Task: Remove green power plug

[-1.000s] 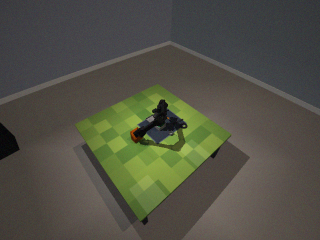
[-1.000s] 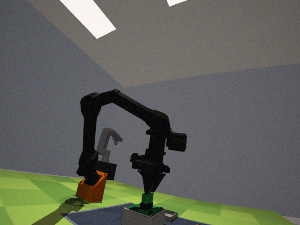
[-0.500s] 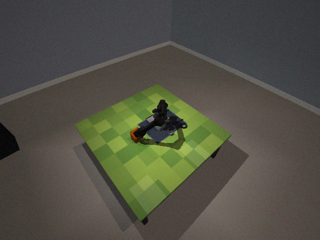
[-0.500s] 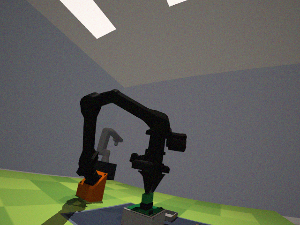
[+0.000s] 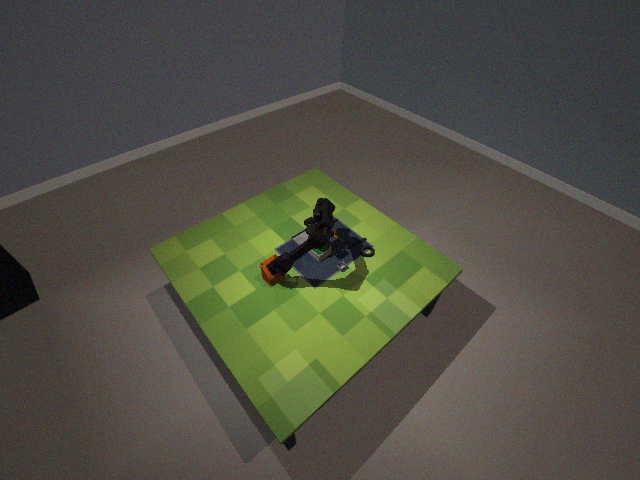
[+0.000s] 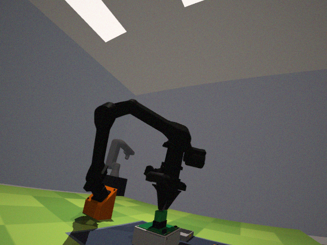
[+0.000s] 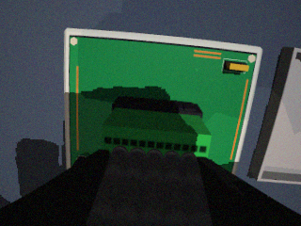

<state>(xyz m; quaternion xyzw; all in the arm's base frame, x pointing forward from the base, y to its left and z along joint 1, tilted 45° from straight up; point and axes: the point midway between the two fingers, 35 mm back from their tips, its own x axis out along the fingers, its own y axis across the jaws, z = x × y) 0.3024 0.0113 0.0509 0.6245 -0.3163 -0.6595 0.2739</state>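
Right now my gripper tip is 11 cm above the dark mat and 5 cm short of it. Also, from my gripper tip: dark bar: 21 cm ahead, 11 cm to the right, 10 cm below; then green power plug: 1 cm below.
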